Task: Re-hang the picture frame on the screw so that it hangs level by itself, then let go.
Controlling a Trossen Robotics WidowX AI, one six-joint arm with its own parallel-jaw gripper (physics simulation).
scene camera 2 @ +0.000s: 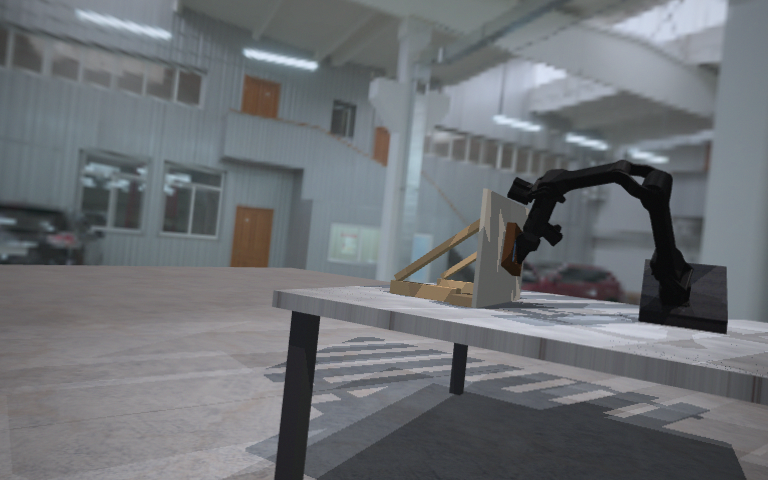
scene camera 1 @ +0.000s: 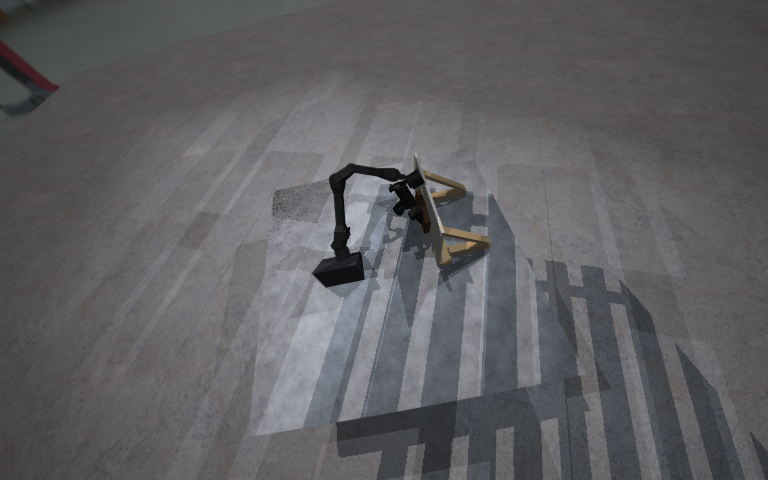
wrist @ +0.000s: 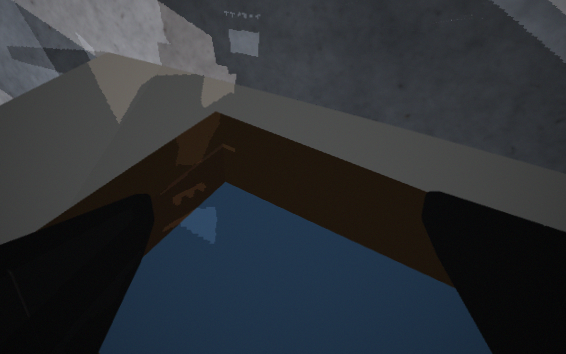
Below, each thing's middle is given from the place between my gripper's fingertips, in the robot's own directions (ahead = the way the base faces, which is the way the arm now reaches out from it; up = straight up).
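Pale upright board (scene camera 2: 493, 284): 5 cm ahead of my hand, 2 cm to the left of it, 1 cm above it. Wooden brace stand (scene camera 2: 459, 293): 18 cm ahead of my hand, 1 cm to the left, 2 cm below. Brown picture frame (scene camera 2: 509, 257): 2 cm ahead of my hand, 1 cm to the left, 2 cm above.
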